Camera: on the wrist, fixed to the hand. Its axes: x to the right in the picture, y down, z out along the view.
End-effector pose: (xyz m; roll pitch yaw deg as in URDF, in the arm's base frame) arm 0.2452 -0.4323 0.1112 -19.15 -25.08 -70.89
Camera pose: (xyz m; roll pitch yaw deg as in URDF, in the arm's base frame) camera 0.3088 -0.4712 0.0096 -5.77 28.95 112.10
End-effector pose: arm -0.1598 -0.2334 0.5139 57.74 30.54 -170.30
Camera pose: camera -0.1565 -0.3588 0.5262 -82.29 -27.05 6.11
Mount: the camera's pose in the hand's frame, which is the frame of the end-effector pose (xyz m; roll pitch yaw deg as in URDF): 0.0091 0.0829 -0.0945 -26.23 4.54 -178.80
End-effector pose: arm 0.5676 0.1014 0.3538 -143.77 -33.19 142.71
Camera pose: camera 0.6478 0.1946 0.3816 118.50 28.80 -35.33
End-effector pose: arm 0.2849 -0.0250 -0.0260 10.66 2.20 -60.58
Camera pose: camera 0.3741 0.0183 -0.1038 -36.94 2.48 119.76
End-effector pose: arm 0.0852 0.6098 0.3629 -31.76 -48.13 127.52
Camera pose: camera 0.0088 0.6752 0.2869 9.64 51.24 -47.03
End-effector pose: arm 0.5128 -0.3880 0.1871 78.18 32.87 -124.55
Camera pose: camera 0.5796 -0.4840 0.2341 -101.89 -30.67 50.57
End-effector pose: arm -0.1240 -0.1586 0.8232 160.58 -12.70 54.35
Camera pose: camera -0.0958 -0.1995 0.9390 172.64 8.80 -128.32
